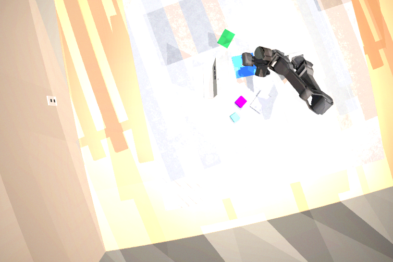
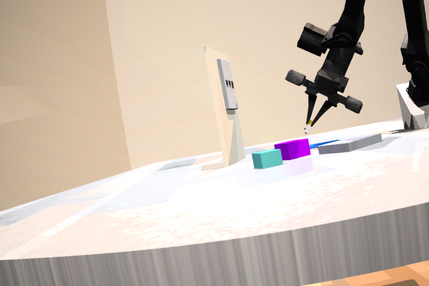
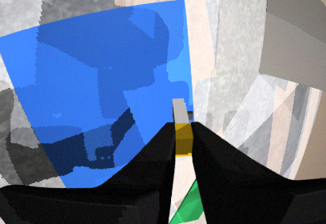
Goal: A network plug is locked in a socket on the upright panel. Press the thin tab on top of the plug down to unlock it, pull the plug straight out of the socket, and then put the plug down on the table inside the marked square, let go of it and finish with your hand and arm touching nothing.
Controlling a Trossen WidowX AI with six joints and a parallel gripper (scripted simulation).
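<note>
The blue marked square is 1 cm behind my gripper tip and 5 cm below it. From my gripper tip the other things lie so: green patch: 4 cm ahead, 17 cm to the right, 5 cm below; upright panel: 19 cm ahead, 3 cm to the left, 6 cm above; network plug: right at my gripper tip.
</note>
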